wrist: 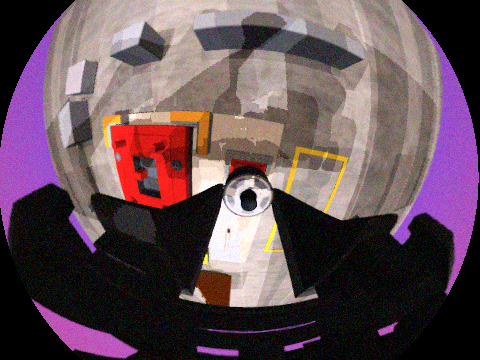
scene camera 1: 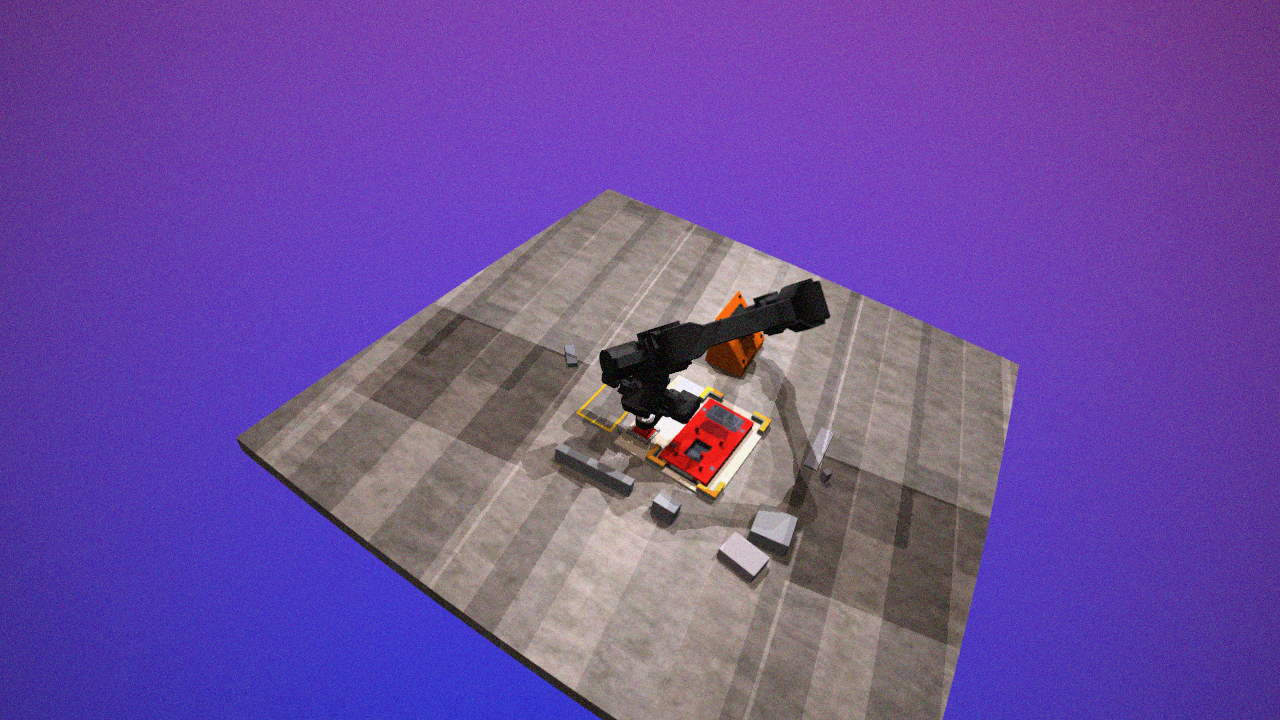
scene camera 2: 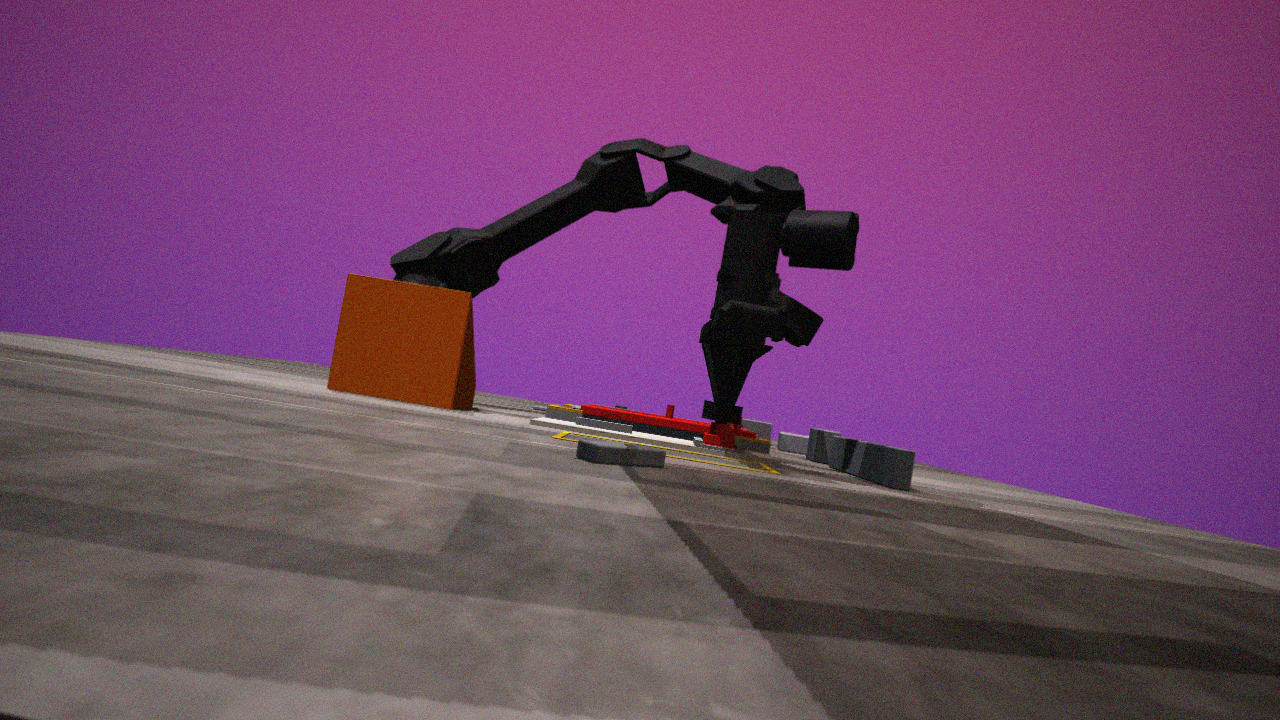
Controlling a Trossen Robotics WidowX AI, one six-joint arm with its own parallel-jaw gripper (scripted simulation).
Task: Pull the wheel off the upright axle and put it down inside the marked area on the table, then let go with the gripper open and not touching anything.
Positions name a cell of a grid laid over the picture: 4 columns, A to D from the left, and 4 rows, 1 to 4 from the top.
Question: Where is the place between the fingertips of my gripper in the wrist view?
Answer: C3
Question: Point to a red board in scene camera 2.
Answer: At C3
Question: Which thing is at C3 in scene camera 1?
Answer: My gripper.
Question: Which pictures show my gripper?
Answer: The wrist view, scene camera 1 and scene camera 2: all of them.
